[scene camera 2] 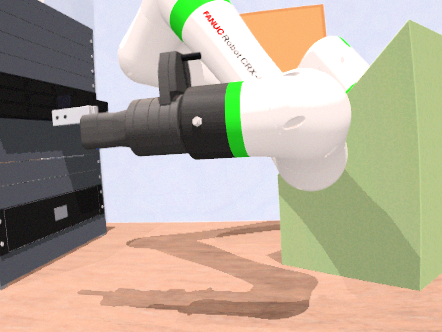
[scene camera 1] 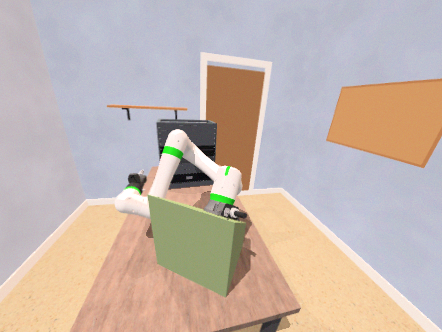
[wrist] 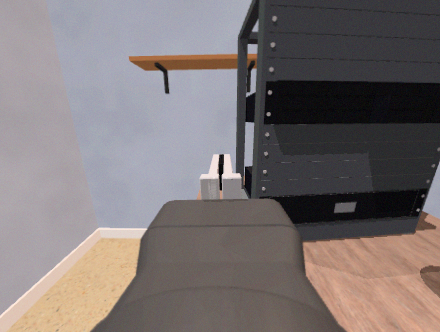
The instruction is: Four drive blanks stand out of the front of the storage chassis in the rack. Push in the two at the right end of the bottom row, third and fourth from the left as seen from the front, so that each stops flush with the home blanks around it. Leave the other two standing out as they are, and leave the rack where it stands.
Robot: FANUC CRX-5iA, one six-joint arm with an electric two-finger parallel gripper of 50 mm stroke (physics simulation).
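Frame: origin at the arm's base, x ahead, y left, z up, level; metres.
Seen in the pictures: gripper, fingertip midpoint: [scene camera 2: 55,118] [scene camera 1: 142,171] [wrist: 221,165]; arm's base at its link origin: [scene camera 1: 217,214].
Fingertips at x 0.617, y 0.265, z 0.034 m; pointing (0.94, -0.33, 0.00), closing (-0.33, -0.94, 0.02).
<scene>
Offsets run from my fingertips to a thing's top centre. "spot": to the spot under its first point. Level surfaces: height alone.
The rack {spot: dx +0.137, dy -0.382, dz +0.245 m} [scene camera 1: 186,131] [scene camera 2: 45,30] [wrist: 340,50] stands upright at the table's far end. The storage chassis [scene camera 1: 206,150] [scene camera 2: 30,95] [wrist: 350,102] is a black band across its front. Single drive blanks cannot be told apart; a small dark piece {spot: dx +0.041, dy -0.563, dz +0.072 m} [scene camera 2: 102,106] juts out at the band's right end in scene camera 2. My gripper [scene camera 1: 142,172] [scene camera 2: 53,117] [wrist: 221,165] is shut and empty, its pale fingers together and roughly level. In the wrist view the fingers point left of the rack's left post; in scene camera 2 they overlap the band's lower edge. Their gap to the rack is unclear.
A green block [scene camera 1: 192,245] [scene camera 2: 350,200] stands on the wooden table {dz -0.303 m} [scene camera 1: 115,280] [scene camera 2: 200,310] [wrist: 360,260], beside the arm. A black unit with a pale label {spot: dx +0.132, dy -0.399, dz -0.190 m} [scene camera 1: 189,177] [scene camera 2: 61,212] [wrist: 345,207] sits low in the rack. A wall shelf [scene camera 1: 145,107] [wrist: 195,61] hangs behind.
</scene>
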